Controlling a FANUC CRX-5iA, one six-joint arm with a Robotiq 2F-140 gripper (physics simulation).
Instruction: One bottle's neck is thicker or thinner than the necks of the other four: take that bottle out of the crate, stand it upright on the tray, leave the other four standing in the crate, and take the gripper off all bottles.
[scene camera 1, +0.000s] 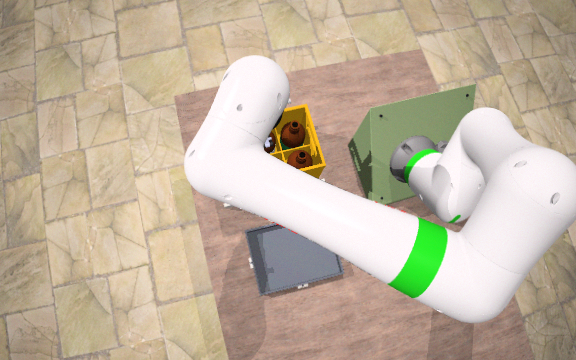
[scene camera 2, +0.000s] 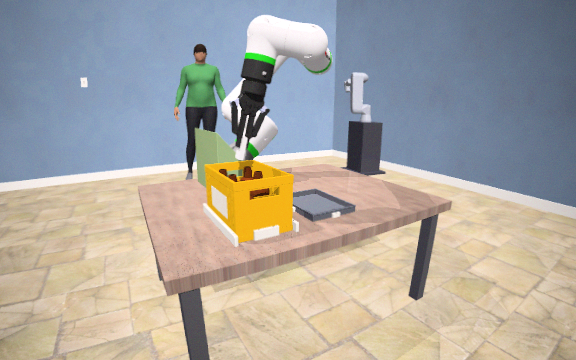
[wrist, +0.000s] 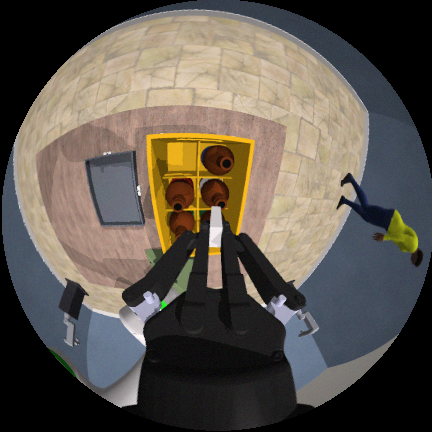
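Seen in the pictures: gripper, between the fingertips: (scene camera 2: 239, 158) (wrist: 215, 214); arm's base, origin of its link: (scene camera 1: 412, 158) (scene camera 2: 235, 159) (wrist: 171, 290).
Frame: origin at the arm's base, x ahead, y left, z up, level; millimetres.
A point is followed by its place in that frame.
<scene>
The yellow crate (scene camera 1: 322, 171) @[x 269, y 4, z -2 mm] (scene camera 2: 262, 215) @[x 551, y -62, z -62 mm] (wrist: 201, 136) @[x 545, y -51, z 45 mm] holds five brown bottles. In the wrist view a bottle (wrist: 217, 159) @[x 510, y -93, z 11 mm] is in the top right compartment, two bottles (wrist: 179, 194) @[x 423, y -27, z 4 mm] (wrist: 215, 192) @[x 434, y -107, z -3 mm] are in the middle row, and a bottle (wrist: 181, 223) @[x 342, y -36, z -5 mm] is at the lower left; a fifth, at the lower right, is mostly hidden by the fingers. The top left compartment is empty. I cannot tell which neck differs. The grey tray (scene camera 1: 261, 294) @[x 478, y 318, z -105 mm] (scene camera 2: 314, 218) @[x 502, y 137, z -120 mm] (wrist: 143, 220) @[x 267, y 103, z -119 mm] stands beside the crate and is empty. My gripper (scene camera 2: 241, 154) @[x 423, y -92, z 82 mm] (wrist: 215, 214) @[x 423, y -92, z 82 mm] is shut, with nothing between its fingertips, above the crate.
A green angled panel (scene camera 1: 380, 150) @[x 107, y -22, z 41 mm] (scene camera 2: 206, 152) @[x -1, y -130, z 42 mm] stands beside the crate, near the robot's base. White blocks (scene camera 2: 220, 225) @[x 465, y -168, z -111 mm] (scene camera 2: 266, 232) @[x 562, y -54, z -112 mm] lie against the crate's foot. The arm (scene camera 1: 320, 205) @[x 377, y 188, z 476 mm] passes over the table between crate and tray in scene camera 1. A person (scene camera 2: 201, 87) stands beyond the table.
</scene>
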